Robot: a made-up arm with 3 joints. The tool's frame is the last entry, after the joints. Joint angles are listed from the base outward.
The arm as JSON. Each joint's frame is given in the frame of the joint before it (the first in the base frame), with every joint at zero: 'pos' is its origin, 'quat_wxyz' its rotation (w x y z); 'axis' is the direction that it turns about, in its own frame. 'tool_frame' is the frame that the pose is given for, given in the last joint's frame.
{
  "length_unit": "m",
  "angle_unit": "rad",
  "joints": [
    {
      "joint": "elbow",
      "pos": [
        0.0,
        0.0,
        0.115
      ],
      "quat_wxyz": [
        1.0,
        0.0,
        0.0,
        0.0
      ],
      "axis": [
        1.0,
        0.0,
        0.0
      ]
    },
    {
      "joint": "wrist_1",
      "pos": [
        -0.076,
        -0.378,
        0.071
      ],
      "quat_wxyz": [
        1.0,
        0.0,
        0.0,
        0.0
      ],
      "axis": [
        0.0,
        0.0,
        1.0
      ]
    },
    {
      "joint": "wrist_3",
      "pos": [
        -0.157,
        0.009,
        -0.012
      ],
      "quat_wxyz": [
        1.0,
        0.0,
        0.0,
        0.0
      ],
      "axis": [
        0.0,
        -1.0,
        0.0
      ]
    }
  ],
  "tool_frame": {
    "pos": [
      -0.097,
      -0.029,
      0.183
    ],
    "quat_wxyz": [
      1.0,
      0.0,
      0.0,
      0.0
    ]
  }
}
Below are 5 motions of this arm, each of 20 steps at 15 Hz.
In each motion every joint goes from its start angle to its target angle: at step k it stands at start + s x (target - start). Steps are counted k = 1, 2, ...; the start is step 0. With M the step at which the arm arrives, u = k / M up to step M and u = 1 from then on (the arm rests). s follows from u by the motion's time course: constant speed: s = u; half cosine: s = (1 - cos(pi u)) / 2; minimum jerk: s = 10 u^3 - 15 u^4 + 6 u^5.
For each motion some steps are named. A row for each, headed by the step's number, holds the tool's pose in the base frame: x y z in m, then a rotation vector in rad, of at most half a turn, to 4 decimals.
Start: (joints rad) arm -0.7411 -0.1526 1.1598
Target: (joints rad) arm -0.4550 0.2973 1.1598
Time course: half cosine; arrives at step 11
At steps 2, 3, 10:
2: -0.4394 -0.2392 0.3815 -0.7016 -1.1478 0.3178
3: -0.4400 -0.2580 0.3847 -0.6543 -1.1363 0.3375
10: -0.4188 -0.4291 0.3762 -0.2391 -1.0642 0.5120

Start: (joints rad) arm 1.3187 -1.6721 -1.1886
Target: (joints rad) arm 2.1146 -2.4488 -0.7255
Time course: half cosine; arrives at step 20
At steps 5, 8, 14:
5: -0.0882 -0.2698 -0.1915 1.9234 1.9926 -0.8082
8: -0.0765 -0.2290 -0.2142 1.9311 2.1513 -0.9215
14: -0.0324 -0.1262 -0.2559 -1.5414 -2.3330 0.9872

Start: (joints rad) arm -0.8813 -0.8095 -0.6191
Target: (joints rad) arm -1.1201 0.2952 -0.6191
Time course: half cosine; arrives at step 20
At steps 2, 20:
2: -0.1822 0.0150 0.5151 -0.5760 0.2078 -0.9472
20: -0.1944 0.0485 0.6216 -1.1659 0.7139 -0.0896

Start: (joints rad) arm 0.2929 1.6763 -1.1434
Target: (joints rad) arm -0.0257 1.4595 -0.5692
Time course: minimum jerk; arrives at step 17
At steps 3, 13, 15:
3: -0.0528 -0.4570 0.2190 -0.7130 0.6119 1.5437
13: -0.0680 -0.5096 0.3780 -0.4553 0.4996 1.4279
15: -0.0711 -0.5120 0.3913 -0.4382 0.4848 1.4146

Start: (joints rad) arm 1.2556 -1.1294 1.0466
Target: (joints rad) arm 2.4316 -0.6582 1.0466
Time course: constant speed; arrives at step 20
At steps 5, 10, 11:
5: -0.2860 -0.0683 0.0364 0.7921 -0.0417 -1.3436
10: -0.3196 -0.0354 -0.0058 1.1198 0.0589 -1.3328
11: -0.3259 -0.0263 -0.0132 1.1854 0.0781 -1.3317

